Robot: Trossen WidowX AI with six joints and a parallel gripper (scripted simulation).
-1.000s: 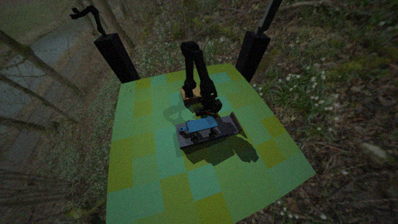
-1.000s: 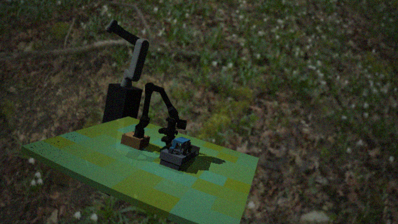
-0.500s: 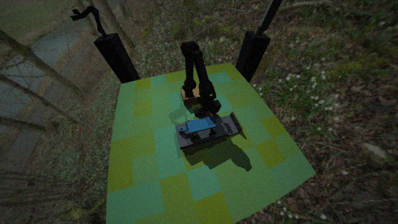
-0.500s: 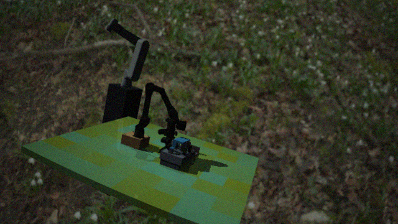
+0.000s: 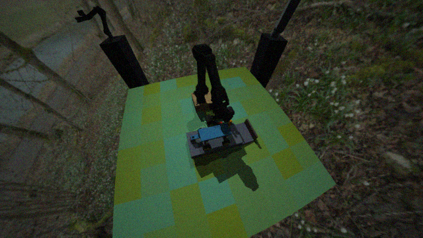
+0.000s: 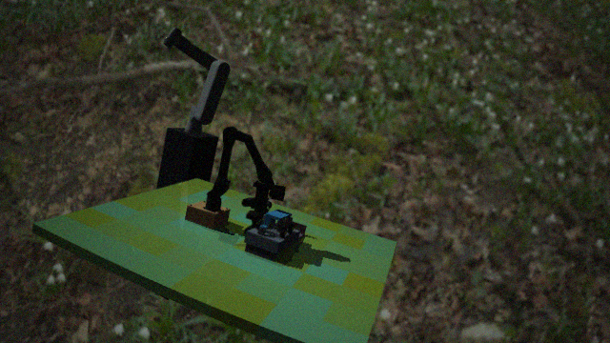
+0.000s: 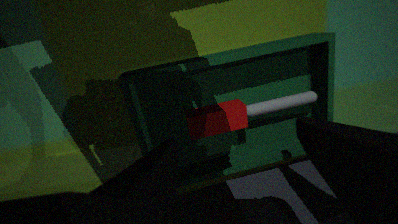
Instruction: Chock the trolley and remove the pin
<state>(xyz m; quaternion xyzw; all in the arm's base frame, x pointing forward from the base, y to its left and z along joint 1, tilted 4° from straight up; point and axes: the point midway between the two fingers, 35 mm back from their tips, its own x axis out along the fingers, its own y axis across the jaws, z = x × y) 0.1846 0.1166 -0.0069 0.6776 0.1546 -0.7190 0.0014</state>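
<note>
My gripper tip is now 20 mm to the right of the red-headed stop pin, 20 mm above it and 10 mm past it. From my gripper tip the other things lie so: yellow chock 60 mm ahead, 50 mm above, 20 mm to the left; green tray 40 mm below, 10 mm to the left; grey ramp 130 mm ahead, 60 mm to the right, 10 mm above.
</note>
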